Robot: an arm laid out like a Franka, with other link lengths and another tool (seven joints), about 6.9 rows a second.
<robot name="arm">
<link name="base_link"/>
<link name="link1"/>
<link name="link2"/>
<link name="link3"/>
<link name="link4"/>
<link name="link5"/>
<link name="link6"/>
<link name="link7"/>
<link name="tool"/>
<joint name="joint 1" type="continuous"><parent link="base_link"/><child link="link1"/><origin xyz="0 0 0.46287"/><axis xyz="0 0 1"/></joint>
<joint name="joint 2" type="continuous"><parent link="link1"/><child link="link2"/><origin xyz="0 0 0" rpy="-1.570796 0 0"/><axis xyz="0 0 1"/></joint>
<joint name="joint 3" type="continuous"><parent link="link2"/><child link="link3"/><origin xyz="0 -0.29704 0" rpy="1.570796 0 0"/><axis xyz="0 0 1"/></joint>
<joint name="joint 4" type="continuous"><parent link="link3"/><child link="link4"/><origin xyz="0.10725 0 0" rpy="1.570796 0 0"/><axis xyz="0 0 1"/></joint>
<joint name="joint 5" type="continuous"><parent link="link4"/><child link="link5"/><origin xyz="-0.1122 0.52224 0" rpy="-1.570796 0 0"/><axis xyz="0 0 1"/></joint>
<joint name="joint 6" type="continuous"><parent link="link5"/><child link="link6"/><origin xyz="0 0 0" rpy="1.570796 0 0"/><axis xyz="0 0 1"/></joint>
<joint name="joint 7" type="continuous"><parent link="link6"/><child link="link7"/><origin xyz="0.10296 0 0" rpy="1.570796 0 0"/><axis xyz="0 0 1"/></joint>
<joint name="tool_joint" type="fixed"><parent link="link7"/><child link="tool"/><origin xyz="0.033 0.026 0.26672" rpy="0 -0.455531 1.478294"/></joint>
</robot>
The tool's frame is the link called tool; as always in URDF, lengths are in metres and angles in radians. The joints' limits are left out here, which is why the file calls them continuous.
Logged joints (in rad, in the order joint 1, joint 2, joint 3, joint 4, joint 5, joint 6, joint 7), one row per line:
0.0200, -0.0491, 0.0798, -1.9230, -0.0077, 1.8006, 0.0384
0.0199, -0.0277, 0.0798, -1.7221, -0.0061, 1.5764, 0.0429
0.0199, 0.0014, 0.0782, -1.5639, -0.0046, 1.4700, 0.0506
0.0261, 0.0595, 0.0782, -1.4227, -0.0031, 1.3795, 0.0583
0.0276, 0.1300, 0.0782, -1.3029, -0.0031, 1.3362, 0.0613
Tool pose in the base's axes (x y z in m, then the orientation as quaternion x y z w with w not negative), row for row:
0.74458, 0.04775, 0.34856, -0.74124, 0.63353, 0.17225, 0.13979
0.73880, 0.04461, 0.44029, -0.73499, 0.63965, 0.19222, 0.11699
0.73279, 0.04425, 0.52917, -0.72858, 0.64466, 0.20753, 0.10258
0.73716, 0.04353, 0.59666, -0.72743, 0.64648, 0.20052, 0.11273
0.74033, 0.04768, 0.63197, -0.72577, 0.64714, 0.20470, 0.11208
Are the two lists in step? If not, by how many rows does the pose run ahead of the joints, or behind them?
The pose runs 1 row behind the joints: the pose in row i belongs to the joints in row i - 1.
